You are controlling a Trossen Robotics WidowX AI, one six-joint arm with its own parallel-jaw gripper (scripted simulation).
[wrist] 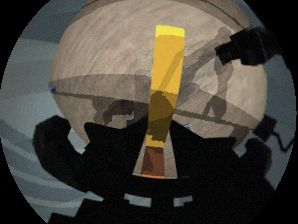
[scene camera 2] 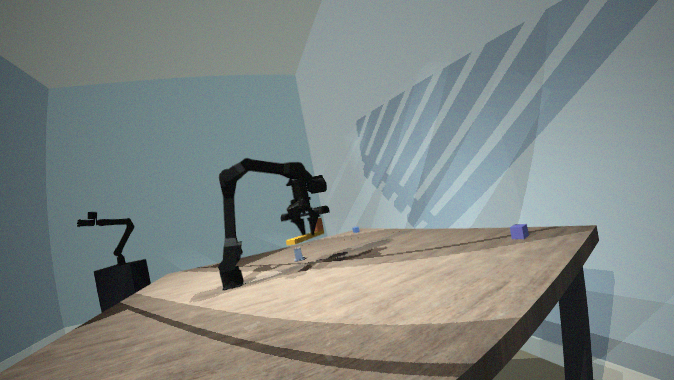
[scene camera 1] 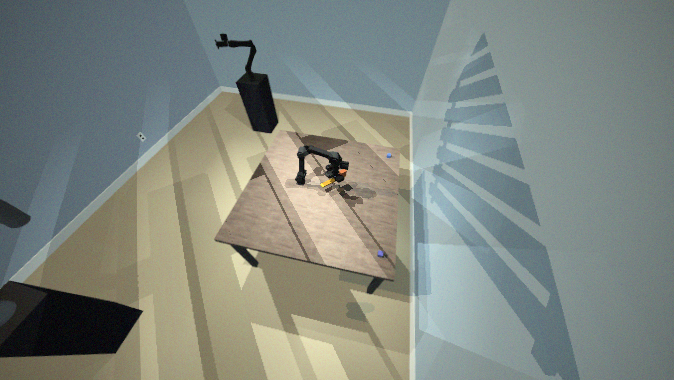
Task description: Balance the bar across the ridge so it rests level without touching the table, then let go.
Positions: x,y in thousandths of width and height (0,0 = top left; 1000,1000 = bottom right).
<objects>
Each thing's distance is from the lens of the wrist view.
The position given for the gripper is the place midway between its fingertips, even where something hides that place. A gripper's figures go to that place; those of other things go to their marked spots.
gripper (wrist: 535,538): 0.10 m
bar (wrist: 569,185): 0.10 m
</objects>
